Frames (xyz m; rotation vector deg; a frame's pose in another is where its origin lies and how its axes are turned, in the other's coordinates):
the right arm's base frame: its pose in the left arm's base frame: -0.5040 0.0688 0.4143 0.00 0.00 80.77
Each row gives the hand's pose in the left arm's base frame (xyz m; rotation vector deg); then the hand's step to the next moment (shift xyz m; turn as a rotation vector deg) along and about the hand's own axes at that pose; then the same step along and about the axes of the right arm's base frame.
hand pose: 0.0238 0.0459 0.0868 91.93 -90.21 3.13
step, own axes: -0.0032 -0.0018 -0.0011 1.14 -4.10 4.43
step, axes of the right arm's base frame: 0.0031 -0.0009 -0.0021 -3.92 -2.00 -4.29
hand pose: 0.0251 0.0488 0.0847 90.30 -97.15 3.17
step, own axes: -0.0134 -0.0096 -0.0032 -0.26 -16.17 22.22
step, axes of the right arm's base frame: 0.0118 -0.0067 -0.0099 -14.56 -4.82 -22.80
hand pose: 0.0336 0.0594 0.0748 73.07 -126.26 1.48
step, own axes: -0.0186 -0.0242 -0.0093 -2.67 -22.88 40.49
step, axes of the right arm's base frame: 0.0092 -0.0295 -0.0079 -22.02 -3.55 -40.90
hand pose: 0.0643 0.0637 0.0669 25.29 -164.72 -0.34
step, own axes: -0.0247 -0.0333 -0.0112 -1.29 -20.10 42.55
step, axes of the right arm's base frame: -0.0181 -0.0387 0.0040 -20.28 -0.66 -42.48
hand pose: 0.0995 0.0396 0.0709 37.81 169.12 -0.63
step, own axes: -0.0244 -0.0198 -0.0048 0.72 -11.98 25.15
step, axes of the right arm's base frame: -0.0257 -0.0173 0.0072 -11.68 1.05 -25.28
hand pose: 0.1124 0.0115 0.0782 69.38 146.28 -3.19
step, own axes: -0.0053 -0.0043 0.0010 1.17 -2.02 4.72
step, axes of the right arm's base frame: -0.0068 -0.0012 0.0002 -1.35 0.78 -5.03
